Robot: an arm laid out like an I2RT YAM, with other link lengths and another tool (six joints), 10 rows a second.
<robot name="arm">
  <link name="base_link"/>
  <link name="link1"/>
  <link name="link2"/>
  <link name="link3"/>
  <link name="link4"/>
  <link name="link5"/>
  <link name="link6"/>
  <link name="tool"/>
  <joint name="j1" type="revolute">
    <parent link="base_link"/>
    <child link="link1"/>
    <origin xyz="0 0 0.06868" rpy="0 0 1.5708"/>
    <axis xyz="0 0 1"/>
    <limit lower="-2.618" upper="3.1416"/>
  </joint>
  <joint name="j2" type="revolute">
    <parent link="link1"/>
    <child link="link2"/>
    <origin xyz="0.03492 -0.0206 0.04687" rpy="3.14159 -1.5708 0"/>
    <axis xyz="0 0 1"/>
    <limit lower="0" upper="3.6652"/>
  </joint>
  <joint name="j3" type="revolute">
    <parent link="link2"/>
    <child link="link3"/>
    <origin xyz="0 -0.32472 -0.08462" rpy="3.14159 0 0"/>
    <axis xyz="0 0 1"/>
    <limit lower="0" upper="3.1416"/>
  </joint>
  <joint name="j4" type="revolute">
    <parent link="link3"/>
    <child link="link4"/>
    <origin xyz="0.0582 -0.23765 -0.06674" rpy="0 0 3.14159"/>
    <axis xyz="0 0 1"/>
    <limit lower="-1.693" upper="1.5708"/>
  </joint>
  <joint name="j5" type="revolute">
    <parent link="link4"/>
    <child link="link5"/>
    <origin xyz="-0.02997 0.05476 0.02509" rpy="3.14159 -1.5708 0"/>
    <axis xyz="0 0 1"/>
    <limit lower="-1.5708" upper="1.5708"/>
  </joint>
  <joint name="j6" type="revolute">
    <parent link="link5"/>
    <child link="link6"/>
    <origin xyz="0 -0.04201 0.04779" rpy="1.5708 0 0"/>
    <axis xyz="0 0 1"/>
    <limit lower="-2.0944" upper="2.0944"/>
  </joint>
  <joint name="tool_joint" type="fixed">
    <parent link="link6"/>
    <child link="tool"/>
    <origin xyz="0.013 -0.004 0.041" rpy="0 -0.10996 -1.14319"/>
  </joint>
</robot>
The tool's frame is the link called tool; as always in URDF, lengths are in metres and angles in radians.
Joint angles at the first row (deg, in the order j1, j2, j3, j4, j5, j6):
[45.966 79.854 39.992 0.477 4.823 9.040]
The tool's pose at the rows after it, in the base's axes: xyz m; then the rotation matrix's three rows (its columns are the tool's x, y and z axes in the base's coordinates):
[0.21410, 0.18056, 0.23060], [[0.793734, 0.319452, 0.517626], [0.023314, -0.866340, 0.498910], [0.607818, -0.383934, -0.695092]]
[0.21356, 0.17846, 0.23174], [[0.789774, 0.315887, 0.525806], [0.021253, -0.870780, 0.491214], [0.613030, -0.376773, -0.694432]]
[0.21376, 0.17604, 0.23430], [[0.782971, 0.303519, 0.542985], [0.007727, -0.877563, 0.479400], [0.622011, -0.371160, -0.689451]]
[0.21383, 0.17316, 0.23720], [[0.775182, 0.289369, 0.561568], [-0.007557, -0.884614, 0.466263], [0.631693, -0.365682, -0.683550]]
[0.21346, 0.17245, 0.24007], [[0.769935, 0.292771, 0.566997], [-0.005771, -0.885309, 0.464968], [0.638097, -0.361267, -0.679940]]
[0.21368, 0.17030, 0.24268], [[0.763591, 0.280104, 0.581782], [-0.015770, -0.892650, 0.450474], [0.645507, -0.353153, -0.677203]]
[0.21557, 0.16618, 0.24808], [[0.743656, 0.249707, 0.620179], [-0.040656, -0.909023, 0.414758], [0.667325, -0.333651, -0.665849]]
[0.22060, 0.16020, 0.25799], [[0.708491, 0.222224, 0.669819], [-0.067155, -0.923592, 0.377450], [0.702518, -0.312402, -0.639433]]
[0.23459, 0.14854, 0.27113], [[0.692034, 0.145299, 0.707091], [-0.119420, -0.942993, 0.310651], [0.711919, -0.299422, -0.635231]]
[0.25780, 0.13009, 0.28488], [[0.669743, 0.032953, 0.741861], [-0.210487, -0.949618, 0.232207], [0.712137, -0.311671, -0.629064]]
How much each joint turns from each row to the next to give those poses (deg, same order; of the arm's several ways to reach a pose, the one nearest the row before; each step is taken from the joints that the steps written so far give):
[0.050 -0.234 0.043 0.312 0.152 -0.118]
[-0.047 -0.438 -0.088 -0.305 0.597 -0.173]
[-0.030 -0.512 0.085 -0.260 1.182 0.221]
[-0.050 -0.610 0.079 -0.310 1.285 0.259]
[0.028 -0.441 0.271 -0.428 0.266 -0.342]
[0.010 -0.405 0.259 -0.552 1.217 0.140]
[0.000 -0.547 0.533 -0.532 3.061 0.202]
[-0.828 -0.766 0.976 -0.068 2.905 -0.854]
[-3.285 0.305 3.290 -3.002 1.900 0.196]
[-5.761 1.441 4.198 -2.445 0.630 1.064]

